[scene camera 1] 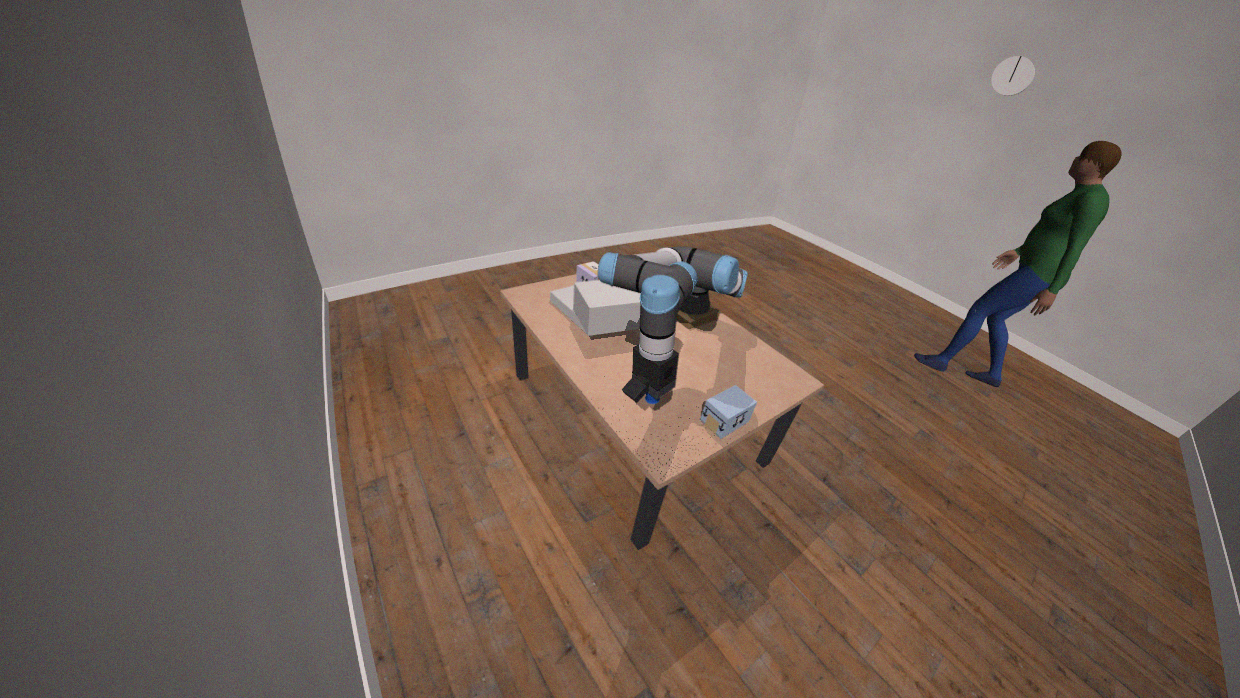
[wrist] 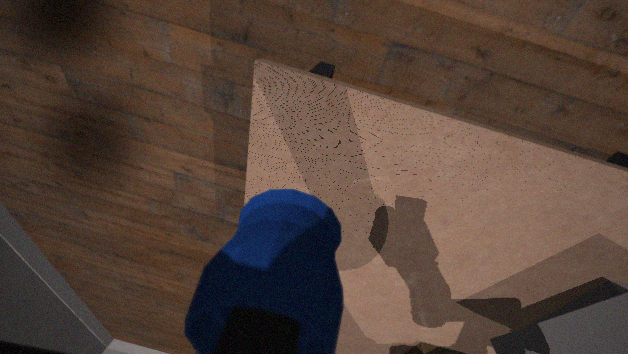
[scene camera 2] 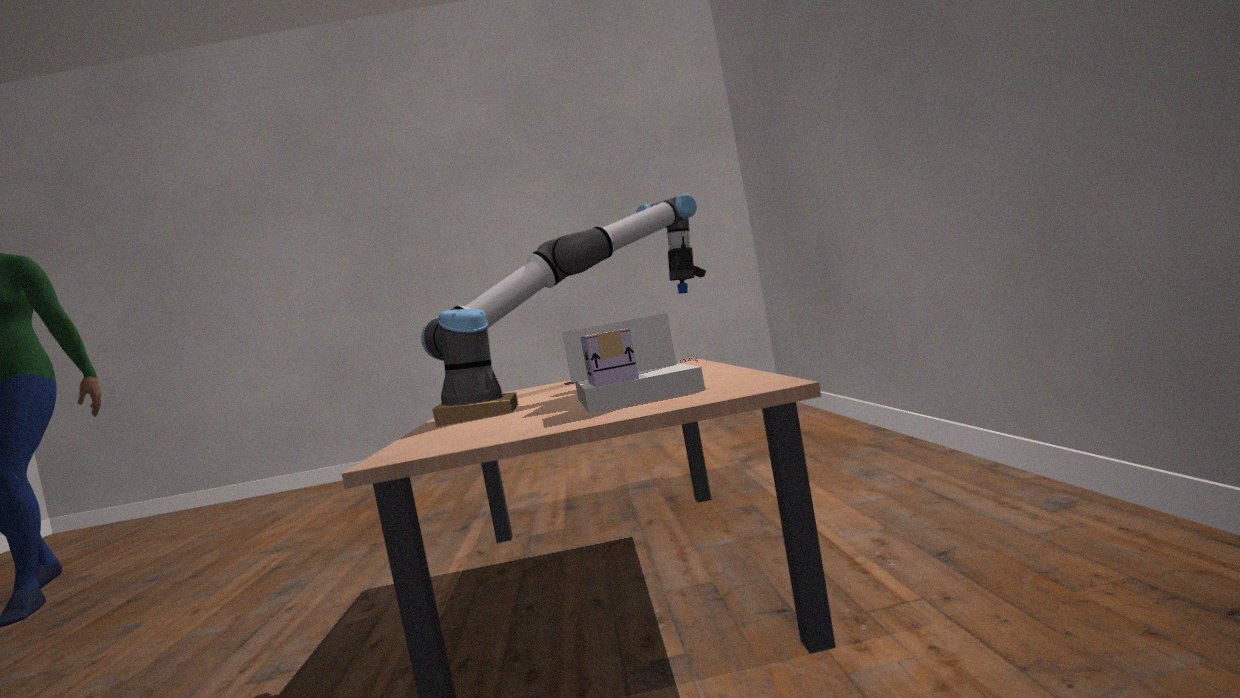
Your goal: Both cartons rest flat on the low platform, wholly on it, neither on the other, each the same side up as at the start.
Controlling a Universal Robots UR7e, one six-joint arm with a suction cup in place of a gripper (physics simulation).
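Seen in the pictures: hand, its tool point: (scene camera 1: 652, 398) (wrist: 289, 233) (scene camera 2: 682, 293); arm's base, origin of its link: (scene camera 1: 692, 305) (scene camera 2: 472, 400).
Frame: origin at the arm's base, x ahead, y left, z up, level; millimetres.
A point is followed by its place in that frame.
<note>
The light blue carton (scene camera 1: 728, 410) @(x 467, y 522, z 49 mm) stands on the table near its front corner; it does not show in the wrist view, where the cup covers part of the table. The lilac carton (scene camera 1: 587, 272) @(x 347, y -324, z 107 mm) (scene camera 2: 610, 358) @(x 297, y -399, z 58 mm) stands flat on the low grey platform (scene camera 1: 564, 301) @(x 470, y -314, z 8 mm) (scene camera 2: 646, 394) @(x 353, y -412, z -26 mm), its black arrows pointing up. My gripper (scene camera 1: 651, 400) (scene camera 2: 682, 288) (wrist: 290, 215), a blue suction cup pointing down, hangs in the air above the table, clear of both cartons. Suction is on, and nothing hangs from the cup. In scene camera 1 it appears left of the light blue carton.
A tall grey block (scene camera 1: 607, 307) @(x 478, y -35, z 121 mm) stands beside the platform; in scene camera 2 a see-through grey panel (scene camera 2: 655, 342) @(x 437, y -233, z 66 mm) rises behind the lilac carton. My arm's wooden base block (scene camera 1: 699, 318) @(x 54, y 85, z -5 mm) (scene camera 2: 475, 409) @(x 8, y -91, z -16 mm) is on the table (scene camera 1: 772, 368) @(x 34, y 455, z -40 mm). A person (scene camera 1: 1062, 234) stands off to the side.
</note>
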